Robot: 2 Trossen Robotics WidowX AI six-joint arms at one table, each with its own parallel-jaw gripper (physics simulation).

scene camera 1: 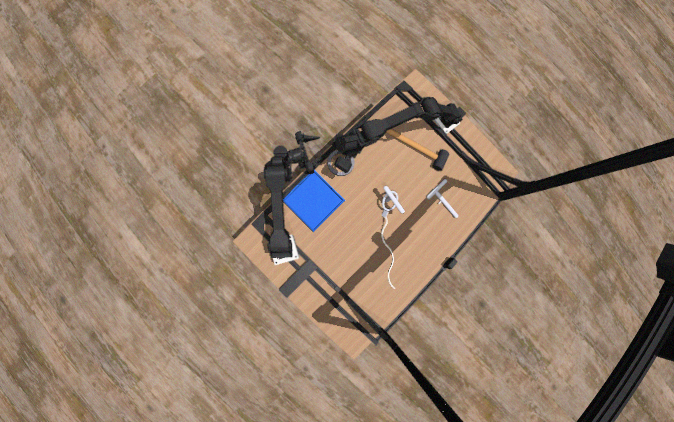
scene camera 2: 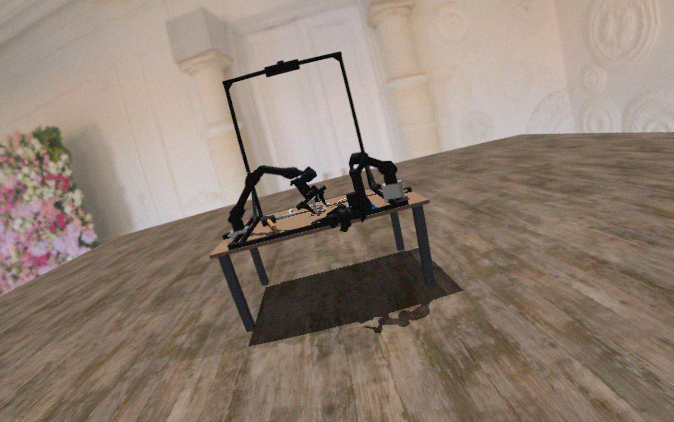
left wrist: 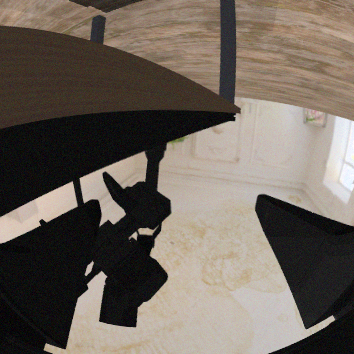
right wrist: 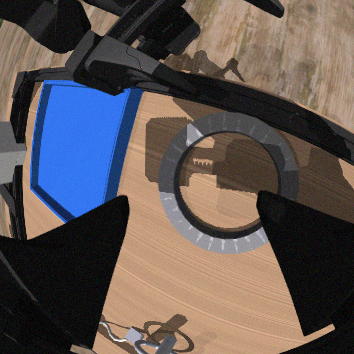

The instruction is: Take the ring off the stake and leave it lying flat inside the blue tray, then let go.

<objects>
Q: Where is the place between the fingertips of my right gripper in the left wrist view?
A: At 73, 197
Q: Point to a blue tray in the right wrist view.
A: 80, 136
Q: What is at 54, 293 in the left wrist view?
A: My left gripper.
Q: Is my right gripper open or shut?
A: Open.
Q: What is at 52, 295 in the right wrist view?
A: My right gripper.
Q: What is my right gripper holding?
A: Nothing.
</objects>
